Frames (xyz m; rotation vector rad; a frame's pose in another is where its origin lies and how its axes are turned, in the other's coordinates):
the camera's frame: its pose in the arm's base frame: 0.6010 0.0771 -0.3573 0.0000 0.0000 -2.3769
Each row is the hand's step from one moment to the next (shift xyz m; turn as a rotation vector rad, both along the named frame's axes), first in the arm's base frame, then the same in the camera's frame.
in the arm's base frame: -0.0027 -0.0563 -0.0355 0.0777 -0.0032 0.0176
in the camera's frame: 0.0409 0.0388 -0.0355 -0.0539 0.0561 0.0176
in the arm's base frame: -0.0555 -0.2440 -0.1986 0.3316 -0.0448 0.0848
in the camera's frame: 0.2090 0.1376 -0.1986 -0.2083 0.2619 0.0848
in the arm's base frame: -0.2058 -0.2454 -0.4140 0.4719 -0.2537 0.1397
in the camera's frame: 0.3184 0.0346 -0.4140 -0.1649 0.5098 0.1397
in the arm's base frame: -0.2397 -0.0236 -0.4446 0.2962 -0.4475 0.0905
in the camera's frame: 0.1893 -0.1489 -0.4446 0.0961 0.5280 0.0905
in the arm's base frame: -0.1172 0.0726 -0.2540 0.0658 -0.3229 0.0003
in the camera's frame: 0.0343 -0.1335 -0.2540 0.1761 0.2786 0.0003
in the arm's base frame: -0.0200 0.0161 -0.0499 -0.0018 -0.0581 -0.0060
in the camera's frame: 0.0033 -0.0255 -0.0499 0.0415 0.0407 -0.0060
